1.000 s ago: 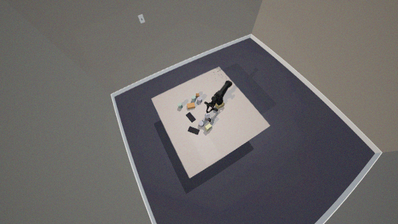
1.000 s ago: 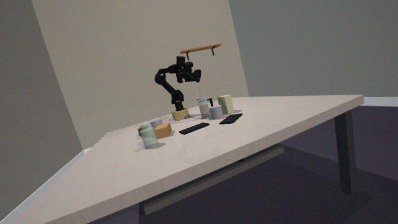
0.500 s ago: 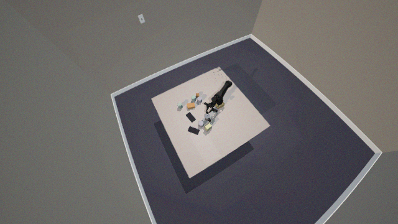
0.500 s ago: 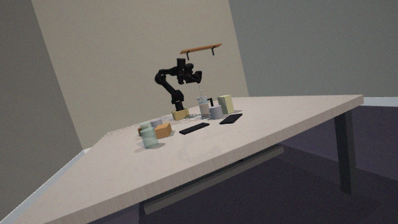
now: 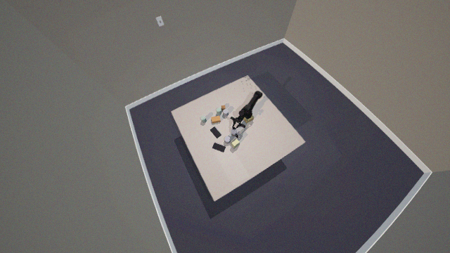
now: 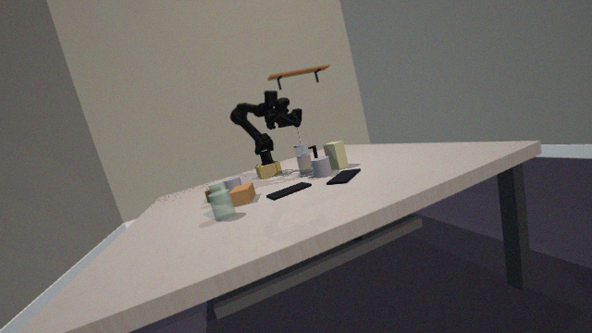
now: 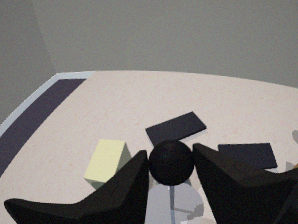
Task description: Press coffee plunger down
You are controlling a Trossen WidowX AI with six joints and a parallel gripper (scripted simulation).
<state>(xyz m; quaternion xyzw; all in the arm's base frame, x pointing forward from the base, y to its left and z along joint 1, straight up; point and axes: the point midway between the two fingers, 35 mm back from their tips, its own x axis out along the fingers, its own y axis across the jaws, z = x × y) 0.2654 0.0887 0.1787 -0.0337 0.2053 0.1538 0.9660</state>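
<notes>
My gripper tip is now 110 mm above the coffee press, 20 mm past it and 10 mm to the right of it. Round my gripper tip: orange box: 310 mm to the right, 200 mm below, 60 mm ahead; pale yellow box: 170 mm below, 120 mm to the left, 50 mm ahead.
</notes>
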